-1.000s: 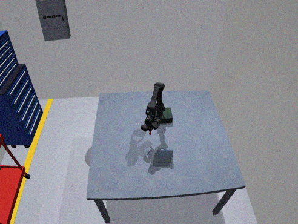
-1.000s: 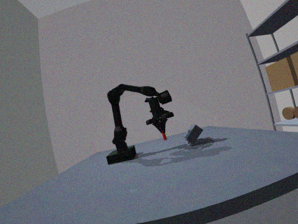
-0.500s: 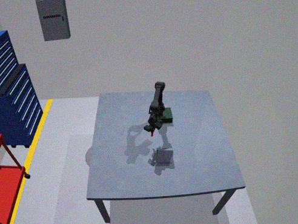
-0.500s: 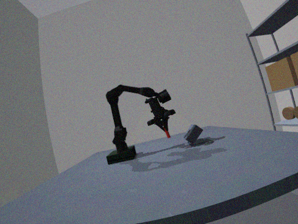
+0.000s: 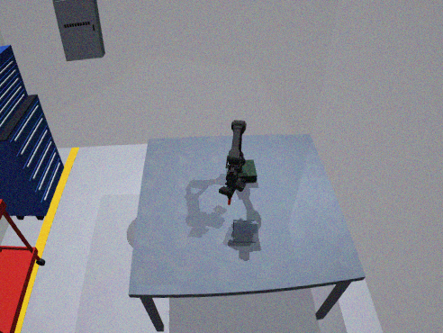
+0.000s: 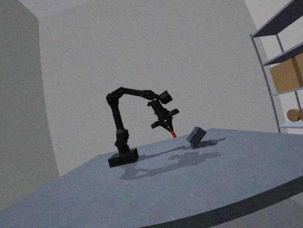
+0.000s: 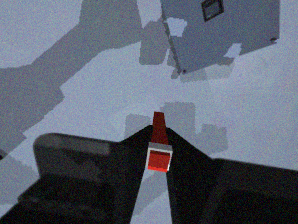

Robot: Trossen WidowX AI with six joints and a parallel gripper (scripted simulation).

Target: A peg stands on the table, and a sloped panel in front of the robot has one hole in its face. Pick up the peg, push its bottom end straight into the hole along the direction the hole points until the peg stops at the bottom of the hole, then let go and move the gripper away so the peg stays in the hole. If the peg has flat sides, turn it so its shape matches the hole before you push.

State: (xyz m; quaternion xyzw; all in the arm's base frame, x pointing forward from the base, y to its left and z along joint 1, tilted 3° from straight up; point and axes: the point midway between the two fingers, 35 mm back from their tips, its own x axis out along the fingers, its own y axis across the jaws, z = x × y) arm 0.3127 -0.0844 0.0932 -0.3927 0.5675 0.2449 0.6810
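Right now my gripper tip is 15 cm short of the panel, 7 cm to the right of it and 7 cm above it. Also, from my gripper tip: red peg (1 cm behind, 2 cm above).
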